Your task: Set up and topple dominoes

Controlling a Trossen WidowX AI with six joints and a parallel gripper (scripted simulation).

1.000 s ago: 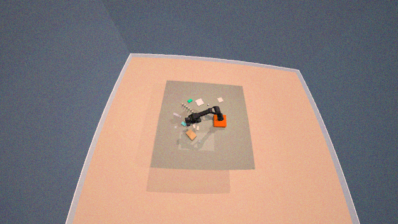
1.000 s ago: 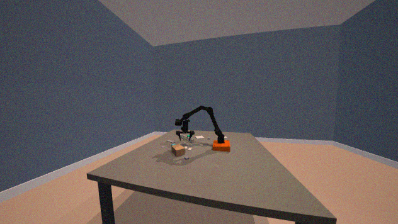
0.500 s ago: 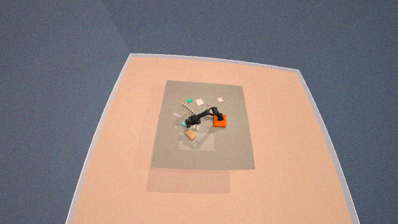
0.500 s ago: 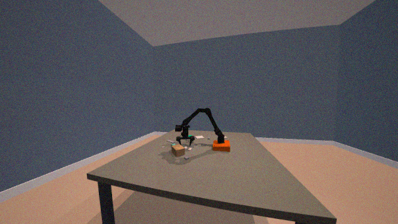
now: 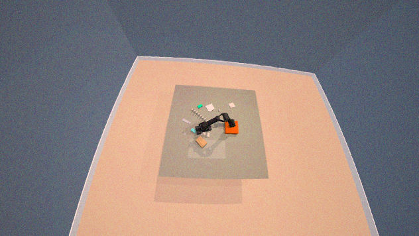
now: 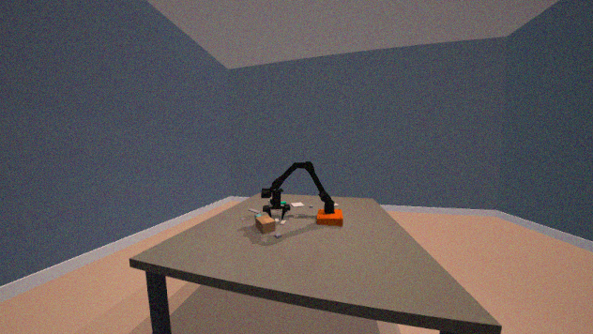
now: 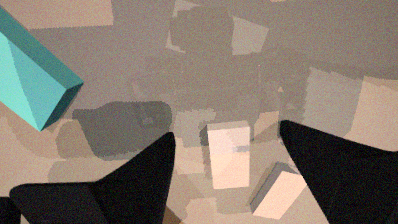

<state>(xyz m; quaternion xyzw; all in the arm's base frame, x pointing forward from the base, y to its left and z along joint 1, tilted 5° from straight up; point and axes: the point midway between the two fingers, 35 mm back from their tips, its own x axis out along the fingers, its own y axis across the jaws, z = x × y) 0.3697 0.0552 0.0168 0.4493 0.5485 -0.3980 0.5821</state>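
Now: the teal block 13 cm ahead of my gripper tip, 2 cm to the right of it and 1 cm above it. Also, from my gripper tip: white flat block 11 cm behind, 35 cm to the right; then tan box 4 cm ahead, 14 cm to the left, 3 cm above; then pale flat bar 22 cm ahead, 16 cm to the right.
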